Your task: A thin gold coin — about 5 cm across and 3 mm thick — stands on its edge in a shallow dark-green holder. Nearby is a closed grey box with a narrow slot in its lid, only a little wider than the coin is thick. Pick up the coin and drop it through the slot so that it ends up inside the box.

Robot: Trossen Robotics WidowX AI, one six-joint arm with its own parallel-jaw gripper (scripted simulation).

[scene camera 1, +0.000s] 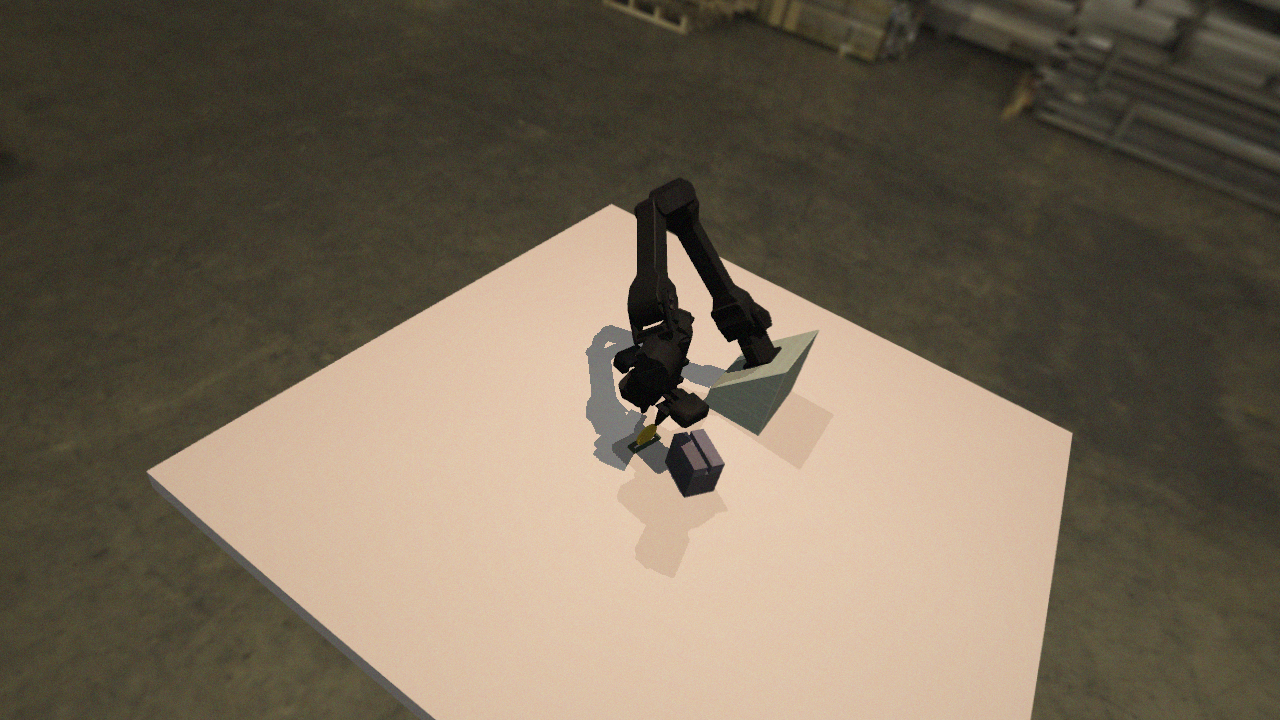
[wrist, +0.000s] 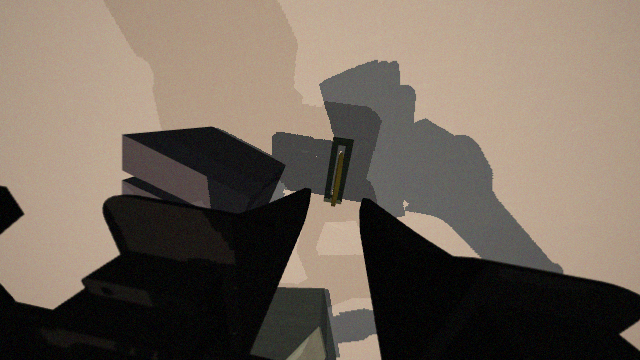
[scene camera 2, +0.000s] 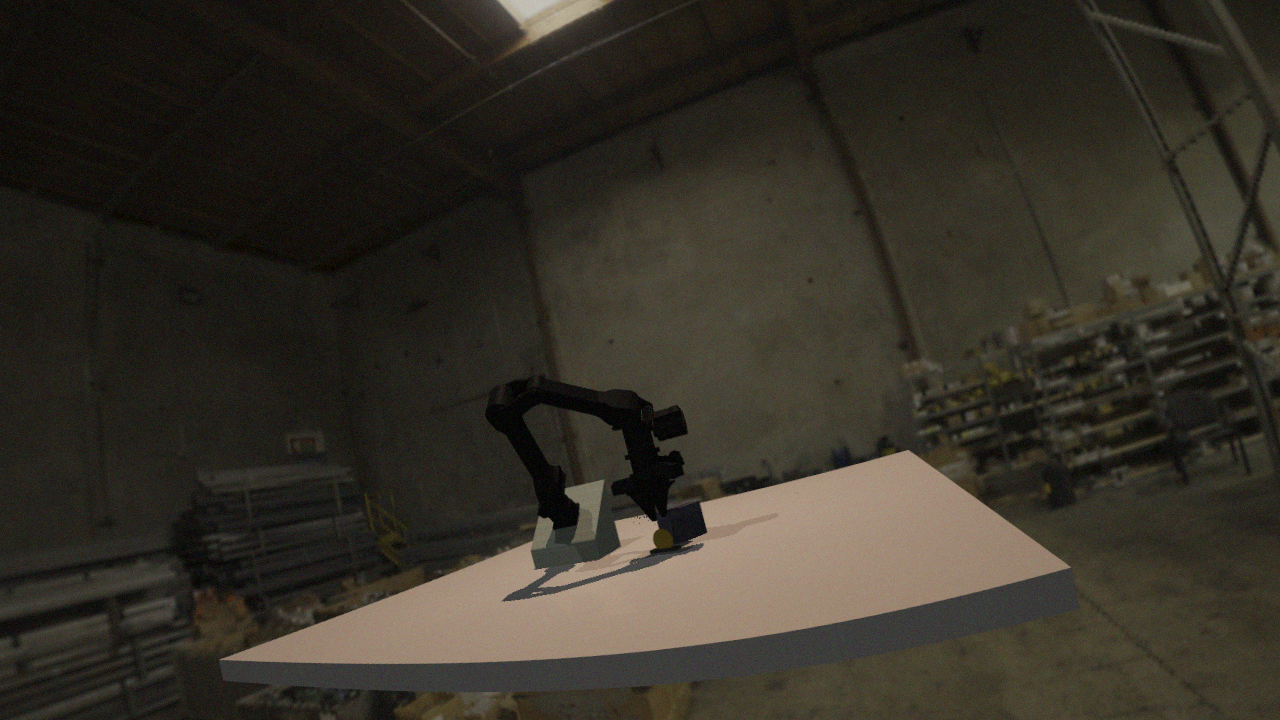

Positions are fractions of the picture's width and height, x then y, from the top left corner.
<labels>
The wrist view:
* my gripper: 0.52, 0.55
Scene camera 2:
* my gripper: 0.52, 0.72
</labels>
